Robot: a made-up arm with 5 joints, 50 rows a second.
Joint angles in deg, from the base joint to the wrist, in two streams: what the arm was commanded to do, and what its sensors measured. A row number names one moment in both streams.
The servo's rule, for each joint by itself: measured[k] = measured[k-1] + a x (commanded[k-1-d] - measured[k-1]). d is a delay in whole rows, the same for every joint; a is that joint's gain. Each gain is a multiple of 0.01, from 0.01 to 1. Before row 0 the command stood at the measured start. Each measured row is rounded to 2 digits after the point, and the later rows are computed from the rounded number. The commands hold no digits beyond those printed.
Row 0, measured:
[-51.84 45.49 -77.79 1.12 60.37]
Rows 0 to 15, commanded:
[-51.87 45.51 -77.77 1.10 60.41]
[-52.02 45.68 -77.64 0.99 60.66]
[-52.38 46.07 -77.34 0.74 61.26]
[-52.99 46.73 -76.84 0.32 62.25]
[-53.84 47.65 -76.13 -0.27 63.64]
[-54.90 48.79 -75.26 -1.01 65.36]
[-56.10 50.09 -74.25 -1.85 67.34]
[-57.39 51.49 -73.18 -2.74 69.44]
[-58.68 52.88 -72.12 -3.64 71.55]
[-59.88 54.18 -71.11 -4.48 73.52]
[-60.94 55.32 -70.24 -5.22 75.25]
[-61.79 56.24 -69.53 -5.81 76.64]
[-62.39 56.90 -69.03 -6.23 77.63]
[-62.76 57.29 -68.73 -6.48 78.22]
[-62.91 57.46 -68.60 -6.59 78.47]
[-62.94 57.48 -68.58 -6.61 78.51]
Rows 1 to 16, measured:
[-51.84 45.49 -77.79 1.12 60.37]
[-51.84 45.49 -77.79 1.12 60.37]
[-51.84 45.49 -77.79 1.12 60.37]
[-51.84 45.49 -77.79 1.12 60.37]
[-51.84 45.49 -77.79 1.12 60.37]
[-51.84 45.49 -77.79 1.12 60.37]
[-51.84 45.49 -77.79 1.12 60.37]
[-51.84 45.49 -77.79 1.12 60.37]
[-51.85 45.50 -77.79 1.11 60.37]
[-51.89 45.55 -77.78 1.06 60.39]
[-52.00 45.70 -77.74 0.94 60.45]
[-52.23 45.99 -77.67 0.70 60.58]
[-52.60 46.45 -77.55 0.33 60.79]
[-53.13 47.11 -77.37 -0.18 61.11]
[-53.81 47.94 -77.12 -0.81 61.55]
[-54.63 48.93 -76.80 -1.54 62.10]
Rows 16 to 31, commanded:
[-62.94 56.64 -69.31 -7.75 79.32]
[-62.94 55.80 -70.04 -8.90 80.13]
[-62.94 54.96 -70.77 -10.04 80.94]
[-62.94 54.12 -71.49 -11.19 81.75]
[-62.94 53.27 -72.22 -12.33 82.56]
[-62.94 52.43 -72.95 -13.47 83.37]
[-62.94 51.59 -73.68 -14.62 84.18]
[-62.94 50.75 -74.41 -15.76 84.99]
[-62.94 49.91 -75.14 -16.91 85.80]
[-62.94 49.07 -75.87 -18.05 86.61]
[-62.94 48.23 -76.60 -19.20 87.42]
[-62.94 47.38 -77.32 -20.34 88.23]
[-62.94 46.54 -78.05 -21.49 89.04]
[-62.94 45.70 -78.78 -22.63 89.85]
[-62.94 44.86 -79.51 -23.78 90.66]
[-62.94 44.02 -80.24 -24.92 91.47]
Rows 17 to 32, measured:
[-55.56 50.04 -76.43 -2.34 62.76]
[-56.55 51.20 -76.00 -3.15 63.51]
[-57.56 52.35 -75.54 -3.94 64.33]
[-58.53 53.44 -75.06 -4.65 65.19]
[-59.42 54.41 -74.58 -5.25 66.06]
[-60.19 55.22 -74.11 -5.72 66.91]
[-60.82 55.85 -73.67 -6.05 67.72]
[-61.31 56.31 -73.26 -6.26 68.48]
[-61.68 56.40 -72.94 -6.83 69.24]
[-61.97 56.23 -72.71 -7.62 70.00]
[-62.19 55.87 -72.55 -8.54 70.77]
[-62.36 55.38 -72.47 -9.55 71.54]
[-62.49 54.79 -72.45 -10.61 72.31]
[-62.59 54.13 -72.49 -11.70 73.08]
[-62.67 53.42 -72.59 -12.81 73.86]
[-62.73 52.67 -72.74 -13.93 74.64]

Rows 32 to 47, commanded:
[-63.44 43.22 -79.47 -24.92 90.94]
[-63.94 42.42 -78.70 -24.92 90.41]
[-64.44 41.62 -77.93 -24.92 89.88]
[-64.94 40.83 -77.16 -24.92 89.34]
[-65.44 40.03 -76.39 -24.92 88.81]
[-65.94 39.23 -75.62 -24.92 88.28]
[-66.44 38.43 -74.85 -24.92 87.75]
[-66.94 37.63 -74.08 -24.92 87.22]
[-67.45 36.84 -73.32 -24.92 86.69]
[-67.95 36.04 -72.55 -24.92 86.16]
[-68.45 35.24 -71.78 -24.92 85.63]
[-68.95 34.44 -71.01 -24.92 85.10]
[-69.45 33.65 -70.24 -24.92 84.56]
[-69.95 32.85 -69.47 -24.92 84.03]
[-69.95 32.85 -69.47 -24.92 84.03]
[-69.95 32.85 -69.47 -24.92 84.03]
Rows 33 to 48, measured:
[-62.78 51.90 -72.93 -15.06 75.42]
[-62.82 51.11 -73.17 -16.20 76.20]
[-62.85 50.30 -73.44 -17.34 76.99]
[-62.87 49.48 -73.75 -18.48 77.78]
[-62.89 48.66 -74.09 -19.62 78.57]
[-62.90 47.83 -74.47 -20.76 79.36]
[-62.91 47.00 -74.87 -21.91 80.15]
[-62.92 46.17 -75.30 -23.05 80.94]
[-63.04 45.34 -75.63 -23.76 81.64]
[-63.25 44.52 -75.88 -24.20 82.25]
[-63.52 43.71 -76.04 -24.47 82.78]
[-63.85 42.90 -76.13 -24.64 83.24]
[-64.22 42.10 -76.15 -24.75 83.63]
[-64.62 41.30 -76.11 -24.81 83.96]
[-65.04 40.50 -76.01 -24.85 84.23]
[-65.48 39.70 -75.86 -24.88 84.44]

